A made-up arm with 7 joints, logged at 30 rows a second.
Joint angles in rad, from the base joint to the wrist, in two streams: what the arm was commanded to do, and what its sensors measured. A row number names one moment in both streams.
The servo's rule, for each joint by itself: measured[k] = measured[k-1] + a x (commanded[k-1-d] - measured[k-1]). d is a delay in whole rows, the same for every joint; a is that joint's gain. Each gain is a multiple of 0.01, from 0.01 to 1. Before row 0 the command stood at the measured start. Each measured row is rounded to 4 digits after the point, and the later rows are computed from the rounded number. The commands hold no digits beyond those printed.
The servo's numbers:
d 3
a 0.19 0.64 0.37 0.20 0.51 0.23 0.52
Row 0, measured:
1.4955, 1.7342, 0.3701, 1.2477, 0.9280, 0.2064, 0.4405
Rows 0 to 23, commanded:
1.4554, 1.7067, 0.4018, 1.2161, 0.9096, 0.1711, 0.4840
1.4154, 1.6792, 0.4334, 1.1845, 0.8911, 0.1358, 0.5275
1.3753, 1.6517, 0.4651, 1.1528, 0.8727, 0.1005, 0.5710
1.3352, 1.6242, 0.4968, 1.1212, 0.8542, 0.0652, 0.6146
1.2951, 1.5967, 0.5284, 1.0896, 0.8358, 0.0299, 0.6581
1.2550, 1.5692, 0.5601, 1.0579, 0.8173, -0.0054, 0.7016
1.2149, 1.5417, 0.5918, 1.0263, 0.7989, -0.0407, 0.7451
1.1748, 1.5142, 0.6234, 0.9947, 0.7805, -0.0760, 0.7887
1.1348, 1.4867, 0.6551, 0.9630, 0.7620, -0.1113, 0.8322
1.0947, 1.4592, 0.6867, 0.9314, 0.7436, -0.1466, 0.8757
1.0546, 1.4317, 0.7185, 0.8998, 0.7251, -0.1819, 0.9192
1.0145, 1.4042, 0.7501, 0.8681, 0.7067, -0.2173, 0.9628
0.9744, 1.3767, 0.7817, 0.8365, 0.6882, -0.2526, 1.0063
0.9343, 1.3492, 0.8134, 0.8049, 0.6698, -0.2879, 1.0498
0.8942, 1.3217, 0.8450, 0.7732, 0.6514, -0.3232, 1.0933
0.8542, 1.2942, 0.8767, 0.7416, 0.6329, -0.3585, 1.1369
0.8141, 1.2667, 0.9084, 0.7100, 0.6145, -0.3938, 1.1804
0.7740, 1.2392, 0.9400, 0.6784, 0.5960, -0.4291, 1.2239
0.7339, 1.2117, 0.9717, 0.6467, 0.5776, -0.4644, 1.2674
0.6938, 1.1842, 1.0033, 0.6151, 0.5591, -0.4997, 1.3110
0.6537, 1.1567, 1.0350, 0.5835, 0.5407, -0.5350, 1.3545
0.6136, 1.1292, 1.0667, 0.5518, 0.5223, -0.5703, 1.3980
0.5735, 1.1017, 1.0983, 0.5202, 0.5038, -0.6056, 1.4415
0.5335, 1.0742, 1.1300, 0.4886, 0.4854, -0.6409, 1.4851
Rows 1 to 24, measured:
1.4955, 1.7342, 0.3701, 1.2477, 0.9280, 0.2064, 0.4405
1.4955, 1.7342, 0.3701, 1.2477, 0.9280, 0.2064, 0.4405
1.4955, 1.7342, 0.3701, 1.2477, 0.9280, 0.2064, 0.4405
1.4879, 1.7166, 0.3818, 1.2414, 0.9186, 0.1983, 0.4631
1.4741, 1.6927, 0.4009, 1.2300, 0.9046, 0.1839, 0.4966
1.4553, 1.6665, 0.4247, 1.2146, 0.8883, 0.1647, 0.5353
1.4325, 1.6394, 0.4514, 1.1959, 0.8709, 0.1418, 0.5765
1.4064, 1.6121, 0.4799, 1.1746, 0.8530, 0.1161, 0.6189
1.3776, 1.5846, 0.5096, 1.1513, 0.8348, 0.0882, 0.6619
1.3467, 1.5571, 0.5400, 1.1263, 0.8165, 0.0586, 0.7052
1.3140, 1.5296, 0.5709, 1.1000, 0.7981, 0.0276, 0.7486
1.2800, 1.5021, 0.6021, 1.0726, 0.7797, -0.0043, 0.7921
1.2448, 1.4746, 0.6334, 1.0444, 0.7613, -0.0370, 0.8356
1.2087, 1.4471, 0.6649, 1.0155, 0.7428, -0.0703, 0.8791
1.1718, 1.4196, 0.6964, 0.9860, 0.7244, -0.1041, 0.9226
1.1343, 1.3921, 0.7280, 0.9561, 0.7059, -0.1383, 0.9661
1.0963, 1.3646, 0.7596, 0.9259, 0.6875, -0.1727, 1.0096
1.0579, 1.3371, 0.7912, 0.8954, 0.6691, -0.2073, 1.0531
1.0192, 1.3096, 0.8228, 0.8646, 0.6506, -0.2421, 1.0967
0.9802, 1.2821, 0.8545, 0.8337, 0.6322, -0.2770, 1.1402
0.9410, 1.2546, 0.8861, 0.8026, 0.6137, -0.3120, 1.1837
0.9017, 1.2271, 0.9178, 0.7714, 0.5953, -0.3471, 1.2272
0.8622, 1.1996, 0.9494, 0.7401, 0.5768, -0.3822, 1.2708
0.8226, 1.1721, 0.9811, 0.7088, 0.5584, -0.4173, 1.3143

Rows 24 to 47, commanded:
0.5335, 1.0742, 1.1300, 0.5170, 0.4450, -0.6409, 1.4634
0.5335, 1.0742, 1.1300, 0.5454, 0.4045, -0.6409, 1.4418
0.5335, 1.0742, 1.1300, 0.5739, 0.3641, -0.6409, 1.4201
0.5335, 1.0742, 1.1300, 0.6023, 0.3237, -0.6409, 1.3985
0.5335, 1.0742, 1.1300, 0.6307, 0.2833, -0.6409, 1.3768
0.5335, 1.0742, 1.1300, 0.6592, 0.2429, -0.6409, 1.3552
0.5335, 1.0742, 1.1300, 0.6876, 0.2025, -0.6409, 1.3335
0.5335, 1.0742, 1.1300, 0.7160, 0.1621, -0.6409, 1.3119
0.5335, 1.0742, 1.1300, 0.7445, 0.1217, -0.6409, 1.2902
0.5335, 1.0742, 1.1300, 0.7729, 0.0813, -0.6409, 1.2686
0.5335, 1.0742, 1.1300, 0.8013, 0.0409, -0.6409, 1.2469
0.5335, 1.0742, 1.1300, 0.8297, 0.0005, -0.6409, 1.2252
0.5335, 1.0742, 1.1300, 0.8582, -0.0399, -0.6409, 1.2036
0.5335, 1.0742, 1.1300, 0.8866, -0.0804, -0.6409, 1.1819
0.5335, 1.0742, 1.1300, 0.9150, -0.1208, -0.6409, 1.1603
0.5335, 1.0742, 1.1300, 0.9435, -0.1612, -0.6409, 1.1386
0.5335, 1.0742, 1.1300, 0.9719, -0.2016, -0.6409, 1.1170
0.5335, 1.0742, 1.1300, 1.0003, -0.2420, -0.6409, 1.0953
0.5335, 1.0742, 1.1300, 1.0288, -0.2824, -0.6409, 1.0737
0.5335, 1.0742, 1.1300, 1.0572, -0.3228, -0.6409, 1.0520
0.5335, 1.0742, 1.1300, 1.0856, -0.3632, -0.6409, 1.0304
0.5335, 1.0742, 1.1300, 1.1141, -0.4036, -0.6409, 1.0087
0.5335, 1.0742, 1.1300, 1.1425, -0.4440, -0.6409, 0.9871
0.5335, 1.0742, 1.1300, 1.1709, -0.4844, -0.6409, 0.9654
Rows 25 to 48, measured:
0.7829, 1.1446, 1.0128, 0.6774, 0.5400, -0.4525, 1.3578
0.7431, 1.1171, 1.0444, 0.6460, 0.5215, -0.4877, 1.4013
0.7033, 1.0896, 1.0761, 0.6145, 0.5031, -0.5229, 1.4449
0.6710, 1.0797, 1.0960, 0.5950, 0.4735, -0.5500, 1.4545
0.6449, 1.0762, 1.1086, 0.5851, 0.4383, -0.5709, 1.4479
0.6237, 1.0749, 1.1165, 0.5829, 0.4005, -0.5870, 1.4334
0.6066, 1.0745, 1.1215, 0.5868, 0.3613, -0.5994, 1.4153
0.5927, 1.0743, 1.1246, 0.5956, 0.3215, -0.6089, 1.3953
0.5815, 1.0742, 1.1266, 0.6083, 0.2814, -0.6163, 1.3744
0.5724, 1.0742, 1.1279, 0.6242, 0.2412, -0.6220, 1.3531
0.5650, 1.0742, 1.1287, 0.6426, 0.2009, -0.6263, 1.3317
0.5590, 1.0742, 1.1292, 0.6630, 0.1605, -0.6297, 1.3101
0.5542, 1.0742, 1.1295, 0.6850, 0.1201, -0.6323, 1.2885
0.5503, 1.0742, 1.1297, 0.7083, 0.0797, -0.6343, 1.2669
0.5471, 1.0742, 1.1298, 0.7326, 0.0393, -0.6358, 1.2452
0.5445, 1.0742, 1.1299, 0.7577, -0.0011, -0.6370, 1.2236
0.5424, 1.0742, 1.1299, 0.7835, -0.0415, -0.6379, 1.2019
0.5407, 1.0742, 1.1299, 0.8098, -0.0819, -0.6386, 1.1803
0.5393, 1.0742, 1.1299, 0.8365, -0.1223, -0.6391, 1.1586
0.5382, 1.0742, 1.1299, 0.8636, -0.1627, -0.6395, 1.1370
0.5373, 1.0742, 1.1299, 0.8909, -0.2031, -0.6398, 1.1153
0.5366, 1.0742, 1.1299, 0.9185, -0.2435, -0.6401, 1.0937
0.5360, 1.0742, 1.1299, 0.9462, -0.2839, -0.6403, 1.0720
0.5355, 1.0742, 1.1299, 0.9741, -0.3243, -0.6404, 1.0504

